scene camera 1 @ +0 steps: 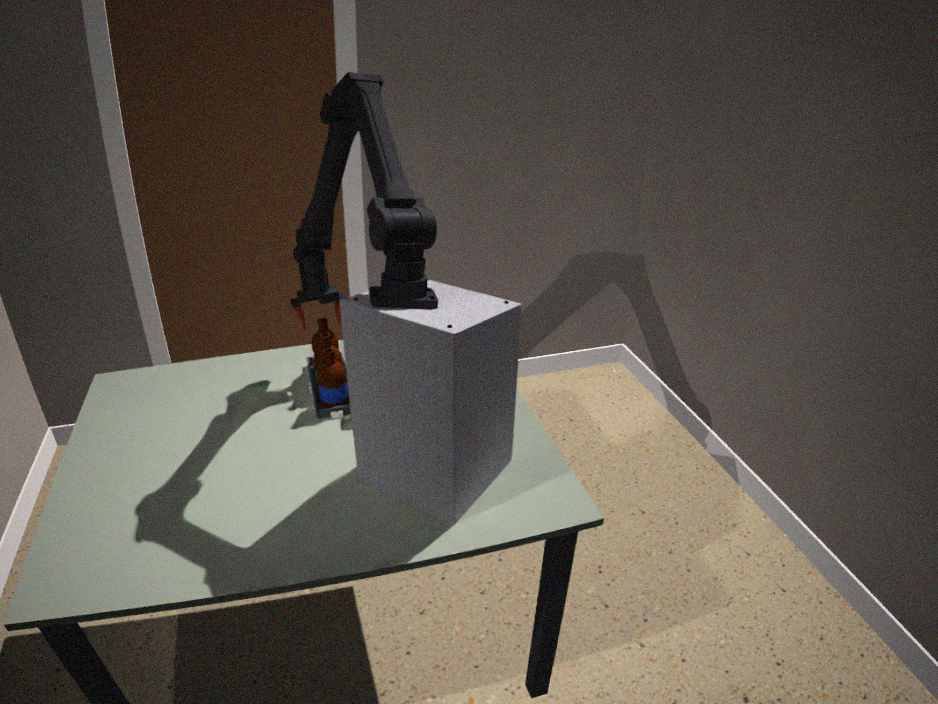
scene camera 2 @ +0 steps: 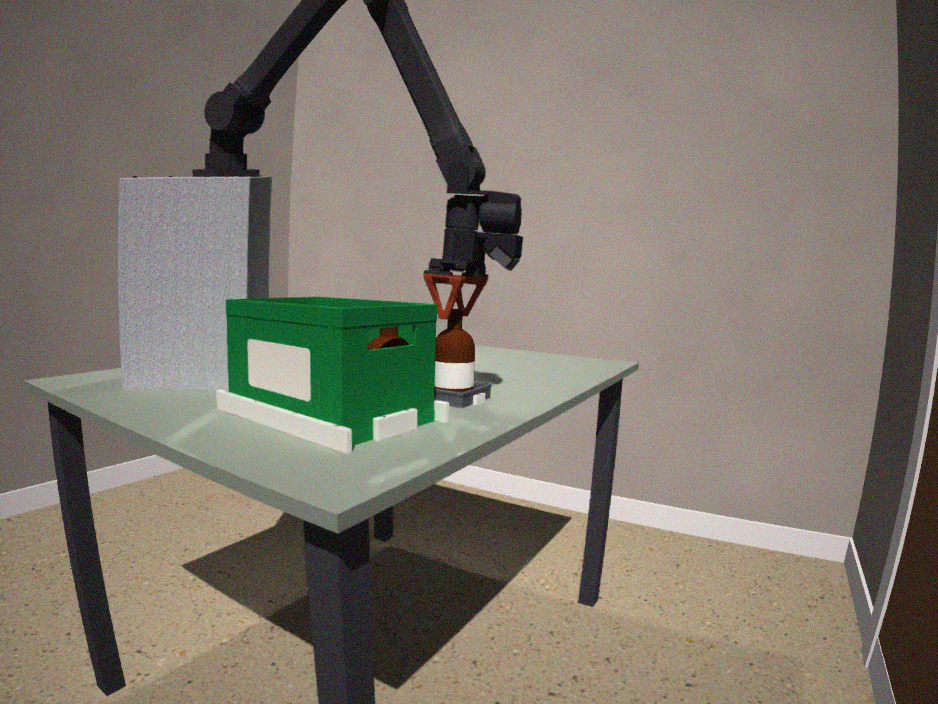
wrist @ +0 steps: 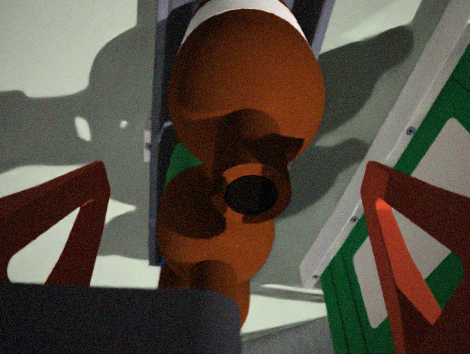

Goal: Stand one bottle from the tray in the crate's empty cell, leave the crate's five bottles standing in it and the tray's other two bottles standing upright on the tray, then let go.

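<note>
My gripper is open, with its orange fingertips at about the mouth height of the white-labelled amber bottle. That bottle's mouth shows between the fingertips in the wrist view, apart from both. It stands on the dark tray. A green-labelled bottle stands in the tray's middle, partly hidden by the first neck. A blue-labelled bottle stands at the end near the pedestal. The green crate holds bottles; one top shows through its handle hole. Its cells are hidden.
The tall grey pedestal carries the arm and hides the crate in scene camera 1. White rails run along the crate's foot, beside the tray. Both stand on the pale green table.
</note>
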